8 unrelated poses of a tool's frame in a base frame.
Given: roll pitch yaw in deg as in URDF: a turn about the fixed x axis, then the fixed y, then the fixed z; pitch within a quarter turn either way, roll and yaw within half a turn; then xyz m.
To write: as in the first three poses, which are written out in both.
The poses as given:
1: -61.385, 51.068, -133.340, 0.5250, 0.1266, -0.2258
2: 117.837, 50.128, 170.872, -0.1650, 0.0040, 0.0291
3: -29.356, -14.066, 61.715, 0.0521, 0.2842, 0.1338
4: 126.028, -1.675, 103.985, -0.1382, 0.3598, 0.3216
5: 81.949, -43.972, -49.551, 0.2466, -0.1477, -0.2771
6: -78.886, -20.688, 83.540, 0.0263, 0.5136, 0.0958
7: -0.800, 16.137, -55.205, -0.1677, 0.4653, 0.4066
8: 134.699, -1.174, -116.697, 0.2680, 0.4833, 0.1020
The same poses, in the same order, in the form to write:
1: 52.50, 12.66, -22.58, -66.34, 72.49, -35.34
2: -16.50, 0.40, 2.91, 58.81, 107.42, 36.45
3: 5.21, 28.42, 13.38, 175.08, 32.28, -117.07
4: -13.82, 35.98, 32.16, 15.20, 126.01, 92.07
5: 24.66, -14.77, -27.71, -145.16, 84.22, 134.26
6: 2.63, 51.36, 9.58, 177.51, 79.61, -111.05
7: -16.77, 46.53, 40.66, -52.33, 16.16, -2.76
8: 26.80, 48.33, 10.20, 154.46, 134.69, 91.65
